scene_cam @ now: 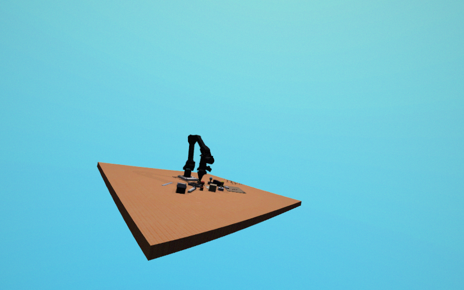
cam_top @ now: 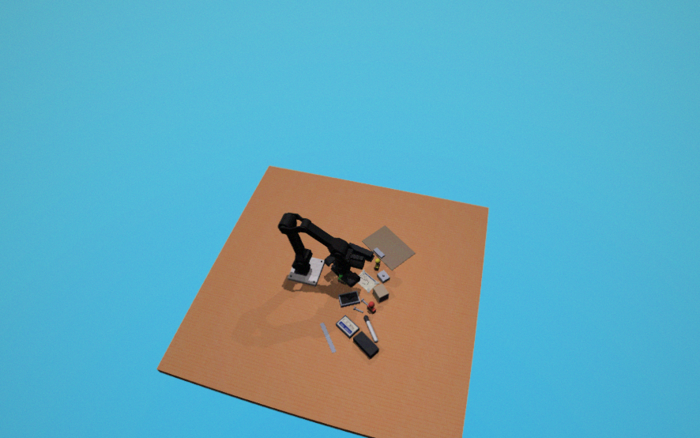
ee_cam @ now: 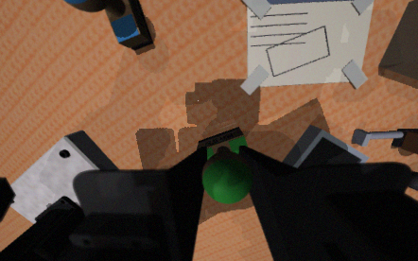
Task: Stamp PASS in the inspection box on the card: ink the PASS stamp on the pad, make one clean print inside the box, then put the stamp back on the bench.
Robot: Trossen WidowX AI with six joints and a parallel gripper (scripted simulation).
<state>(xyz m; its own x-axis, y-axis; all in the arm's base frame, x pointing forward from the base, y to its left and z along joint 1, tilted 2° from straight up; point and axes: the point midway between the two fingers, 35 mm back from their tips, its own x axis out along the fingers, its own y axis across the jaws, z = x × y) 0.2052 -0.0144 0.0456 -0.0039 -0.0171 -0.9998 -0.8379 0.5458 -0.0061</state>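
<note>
Right now my gripper tip is right at the green-knobbed stamp. The rest, counted from my gripper tip: ink pad 80 mm to the right, 50 mm ahead, 20 mm below; blue stamp 130 mm to the left, 10 mm below; card 110 mm ahead, 30 mm to the left, 30 mm below.
</note>
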